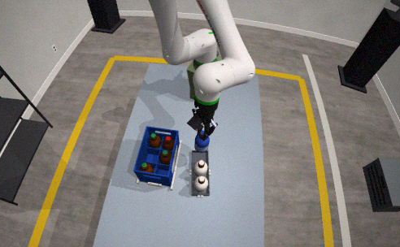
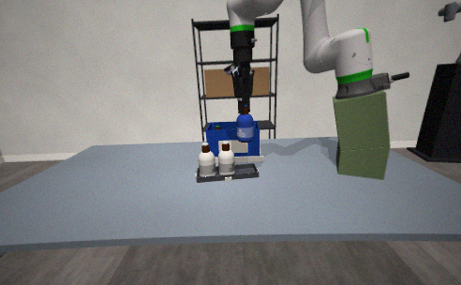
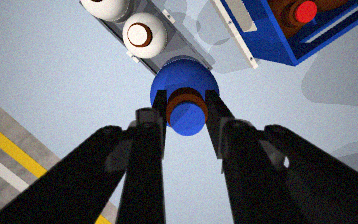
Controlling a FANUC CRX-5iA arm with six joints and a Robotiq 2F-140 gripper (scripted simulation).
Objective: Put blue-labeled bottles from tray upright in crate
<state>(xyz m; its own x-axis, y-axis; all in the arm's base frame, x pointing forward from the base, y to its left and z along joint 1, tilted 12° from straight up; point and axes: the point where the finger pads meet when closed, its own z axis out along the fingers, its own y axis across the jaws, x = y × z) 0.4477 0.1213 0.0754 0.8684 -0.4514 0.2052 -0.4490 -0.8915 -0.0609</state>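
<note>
Now: hand 8 cm above the blue-labeled bottle. Also, from my hand: blue crate (23 cm below, 22 cm to the right, 10 cm ahead).
</note>
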